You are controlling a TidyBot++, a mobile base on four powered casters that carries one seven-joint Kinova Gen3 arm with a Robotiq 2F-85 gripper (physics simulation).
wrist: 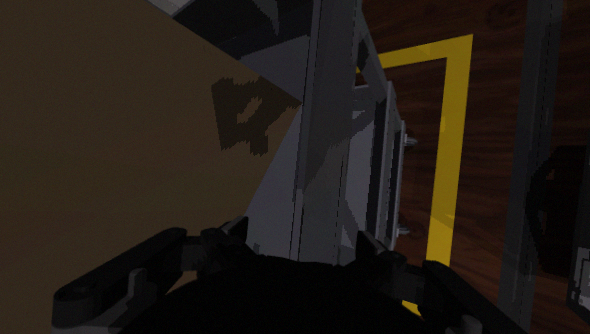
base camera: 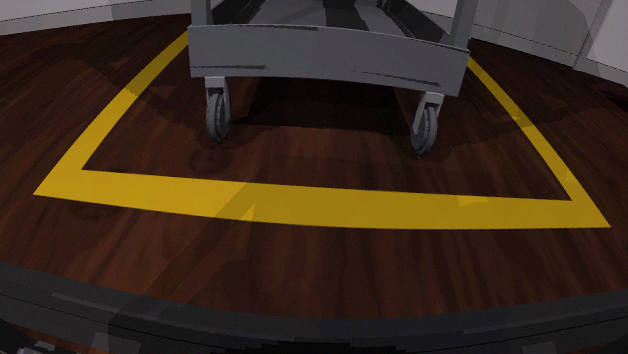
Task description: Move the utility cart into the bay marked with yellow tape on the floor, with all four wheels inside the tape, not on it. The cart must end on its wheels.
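Frame: origin at the arm's base, x back, y right, z up, level; centimetres.
Where they show: gripper, between the fingertips: [wrist: 301, 235].
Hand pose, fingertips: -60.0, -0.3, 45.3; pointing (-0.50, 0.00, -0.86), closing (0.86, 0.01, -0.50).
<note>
After its pixels a point has its place, as x, y, z.
The grey utility cart [base camera: 325, 55] @(-59.4, 1.4, -22.4) [wrist: 325, 125] @(-59.6, 8.6, 44.2) stands upright in the base camera view. Its two near wheels [base camera: 218, 117] @(-56.0, -15.0, -32.9) [base camera: 425, 130] @(-57.3, 19.6, -32.9) are on the floor inside the yellow tape [base camera: 300, 202] @(-45.1, -0.6, -39.6) [wrist: 442, 150] @(-47.1, 18.3, -39.6), apart from the near strip and from the side strips. The cart's far wheels are hidden behind its lower tray. My gripper [wrist: 301, 235] @(-60.0, -0.3, 45.3) is open, with its fingers on either side of the cart's upper rim in the wrist view; nothing is gripped. The rim runs up between the fingertips.
A large brown box-like surface [wrist: 125, 125] @(-68.2, 6.3, 54.5) fills the left of the wrist view, on the cart's top. White walls [base camera: 607, 40] @(-169.6, 175.6, -16.4) stand behind the bay. The dark edge of my base [base camera: 320, 330] lies in front of the near tape strip.
</note>
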